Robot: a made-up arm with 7 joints.
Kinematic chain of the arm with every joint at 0, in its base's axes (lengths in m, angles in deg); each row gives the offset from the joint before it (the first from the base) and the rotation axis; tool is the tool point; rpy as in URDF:
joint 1: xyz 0 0 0.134 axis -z
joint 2: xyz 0 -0.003 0.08 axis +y
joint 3: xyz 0 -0.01 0.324 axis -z
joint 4: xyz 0 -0.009 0.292 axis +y
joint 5: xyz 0 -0.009 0.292 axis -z
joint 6: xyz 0 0 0.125 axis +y
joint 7: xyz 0 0 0.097 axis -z
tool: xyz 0 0 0 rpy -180 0 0
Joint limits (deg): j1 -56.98..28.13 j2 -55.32..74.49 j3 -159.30..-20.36 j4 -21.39..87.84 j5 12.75..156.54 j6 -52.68..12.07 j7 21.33..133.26
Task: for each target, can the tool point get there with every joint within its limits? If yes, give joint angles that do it. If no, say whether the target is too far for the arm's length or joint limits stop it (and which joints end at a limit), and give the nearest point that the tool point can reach.
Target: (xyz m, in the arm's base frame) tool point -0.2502 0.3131 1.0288
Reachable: yes | joints -42.05 -15.67 -57.57 68.94 121.32 -24.46 52.68
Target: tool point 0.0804 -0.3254 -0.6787
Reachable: no: joint limits stop it (at a limit: joint 1, joint 2, joint 3, joint 4, joint 5) | nearest point 0.6644 -0.1677 -0.0658 | short by 0.861 m
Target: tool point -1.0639 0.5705 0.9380
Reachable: no: too far | nearest point -0.8440 0.4526 0.8089 | short by 0.281 m
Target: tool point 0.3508 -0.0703 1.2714
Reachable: yes | joints 16.25 22.55 -138.57 12.46 56.99 -26.06 86.14
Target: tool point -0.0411 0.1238 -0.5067
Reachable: no: joint limits stop it (at a limit: joint 1, joint 2, joint 3, joint 4, joint 5, joint 6) | nearest point 0.2218 0.6446 -0.0631 | short by 0.733 m
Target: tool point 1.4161 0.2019 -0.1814
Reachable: no: too far | nearest point 1.0089 0.1438 0.1037 | short by 0.500 m
